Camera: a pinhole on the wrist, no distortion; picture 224 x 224 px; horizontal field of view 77.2 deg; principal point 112.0 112.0 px. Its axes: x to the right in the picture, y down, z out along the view. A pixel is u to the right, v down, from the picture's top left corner.
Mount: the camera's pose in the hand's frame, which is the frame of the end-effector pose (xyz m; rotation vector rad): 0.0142 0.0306 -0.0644 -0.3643 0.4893 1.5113
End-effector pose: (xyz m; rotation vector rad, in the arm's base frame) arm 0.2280 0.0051 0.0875 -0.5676 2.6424 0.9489
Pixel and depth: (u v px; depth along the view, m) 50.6 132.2 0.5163
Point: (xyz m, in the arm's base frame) 0.2564 0.4114 -0.2190
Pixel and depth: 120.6 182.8 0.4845
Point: 0.2983 0.5088 0.0710
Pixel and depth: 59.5 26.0 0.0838
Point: 0.1461 0.0306 0.0700
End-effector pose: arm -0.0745 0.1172 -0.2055 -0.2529 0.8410 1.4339
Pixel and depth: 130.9 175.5 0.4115
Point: -0.2441 0.2297 0.1685
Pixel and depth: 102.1 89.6 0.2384
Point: -0.1581 0.2850 -0.1055
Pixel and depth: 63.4 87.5 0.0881
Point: -0.1148 0.1694 -0.1953
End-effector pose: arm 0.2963 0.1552 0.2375 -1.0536 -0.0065 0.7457
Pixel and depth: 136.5 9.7 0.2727
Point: 0.3158 0.4434 0.0641
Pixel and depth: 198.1 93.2 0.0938
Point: 0.2567 0.1975 0.1176
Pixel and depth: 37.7 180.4 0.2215
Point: 0.1456 0.2778 0.3240
